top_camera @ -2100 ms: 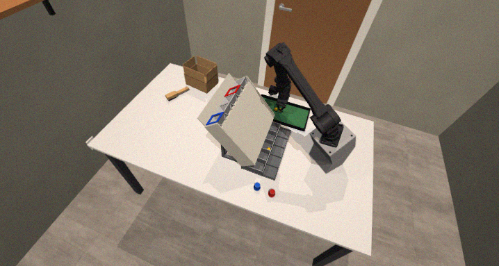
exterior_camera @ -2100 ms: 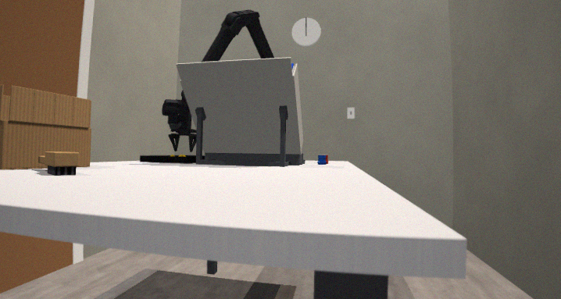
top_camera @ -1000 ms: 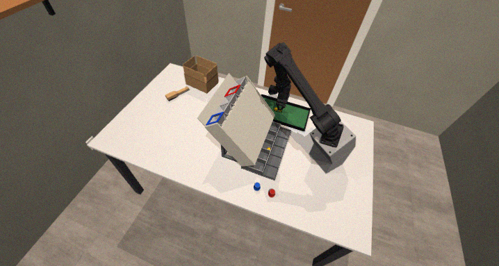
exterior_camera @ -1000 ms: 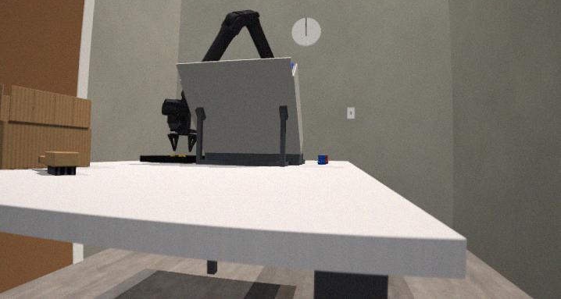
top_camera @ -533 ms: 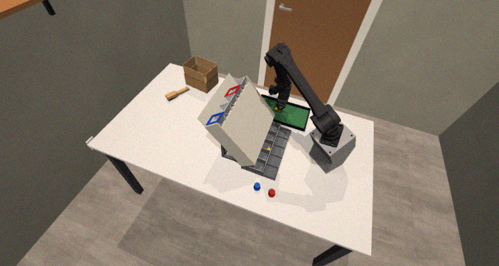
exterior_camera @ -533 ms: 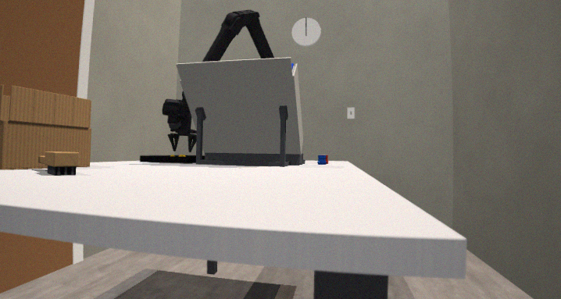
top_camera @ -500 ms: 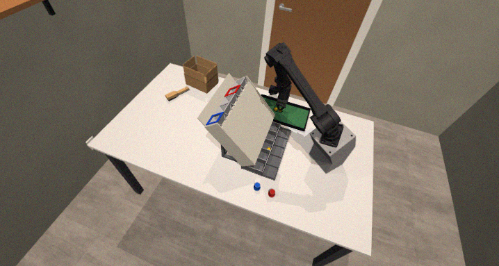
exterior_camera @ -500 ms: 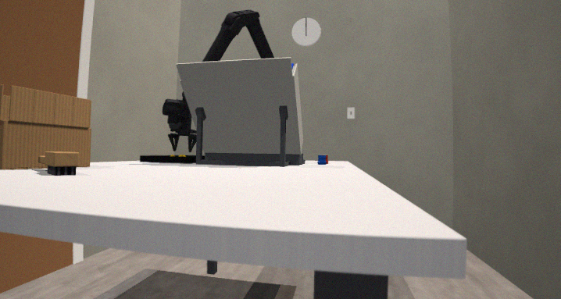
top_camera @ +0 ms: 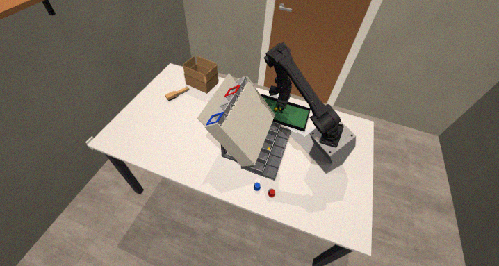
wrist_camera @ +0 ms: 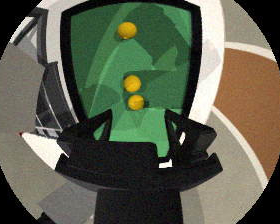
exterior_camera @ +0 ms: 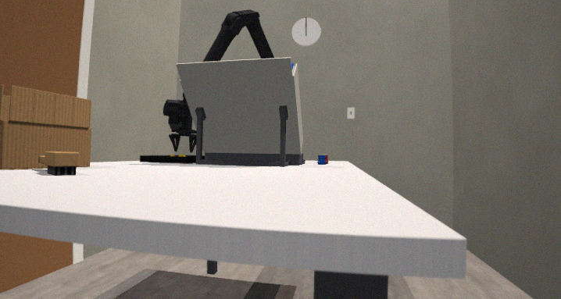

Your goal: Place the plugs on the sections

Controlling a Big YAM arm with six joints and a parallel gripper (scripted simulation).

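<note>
Now: the green marble tray 10 mm behind my hand, 10 mm to the left of it and 40 mm below it. The rest, counted from my hand: grey cover 40 mm ahead, 360 mm to the left, 160 mm above.
</note>
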